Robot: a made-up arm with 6 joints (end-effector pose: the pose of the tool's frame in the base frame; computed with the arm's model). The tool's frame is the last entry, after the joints.
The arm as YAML. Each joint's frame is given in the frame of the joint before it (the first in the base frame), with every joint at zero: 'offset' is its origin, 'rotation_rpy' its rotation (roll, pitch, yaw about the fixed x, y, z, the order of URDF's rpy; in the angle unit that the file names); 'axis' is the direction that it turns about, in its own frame. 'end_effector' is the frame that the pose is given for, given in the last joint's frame.
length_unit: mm
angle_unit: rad
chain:
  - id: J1
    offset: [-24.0, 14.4, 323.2]
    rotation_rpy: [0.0, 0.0, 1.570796]
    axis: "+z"
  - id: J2
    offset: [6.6, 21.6, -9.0]
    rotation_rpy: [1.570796, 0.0, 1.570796]
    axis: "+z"
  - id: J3
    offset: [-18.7, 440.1, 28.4]
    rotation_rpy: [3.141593, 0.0, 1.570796]
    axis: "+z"
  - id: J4
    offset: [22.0, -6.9, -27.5]
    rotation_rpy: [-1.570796, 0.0, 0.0]
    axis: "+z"
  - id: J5
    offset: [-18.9, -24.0, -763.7]
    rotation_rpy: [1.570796, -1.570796, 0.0]
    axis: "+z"
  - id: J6
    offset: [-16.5, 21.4, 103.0]
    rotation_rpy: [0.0, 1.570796, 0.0]
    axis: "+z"
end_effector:
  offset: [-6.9, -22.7, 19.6]
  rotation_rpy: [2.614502, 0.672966, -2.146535]
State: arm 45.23 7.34 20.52 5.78 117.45 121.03
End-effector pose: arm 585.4 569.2 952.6 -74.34 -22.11 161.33
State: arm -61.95 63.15 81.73 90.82 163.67 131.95
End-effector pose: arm 549.8 -904.2 866.3 -63.96 66.31 73.66
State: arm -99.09 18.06 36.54 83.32 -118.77 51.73
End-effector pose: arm -120.0 -801.8 1097.1 68.00 13.04 -162.01
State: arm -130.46 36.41 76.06 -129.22 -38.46 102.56
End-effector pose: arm -466.2 -739.7 1110.7 -65.27 -70.32 152.24
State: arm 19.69 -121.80 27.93 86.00 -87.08 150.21
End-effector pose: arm -1076.0 -322.6 355.1 77.50 -28.27 -22.43
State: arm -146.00 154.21 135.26 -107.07 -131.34 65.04
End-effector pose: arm -672.5 -552.0 -414.2 -115.65 -36.78 -77.72
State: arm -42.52 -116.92 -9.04 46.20 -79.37 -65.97
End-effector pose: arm -625.4 490.4 811.2 -88.57 2.33 -138.89
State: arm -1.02 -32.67 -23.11 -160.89 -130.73 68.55
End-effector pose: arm 492.7 174.1 820.3 67.33 -80.47 -123.81
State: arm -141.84 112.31 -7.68 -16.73 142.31 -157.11
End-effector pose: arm -46.8 80.1 -563.0 -29.06 28.31 -151.90
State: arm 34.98 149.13 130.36 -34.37 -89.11 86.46
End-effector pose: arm 713.1 511.9 -364.5 -173.76 17.36 100.18
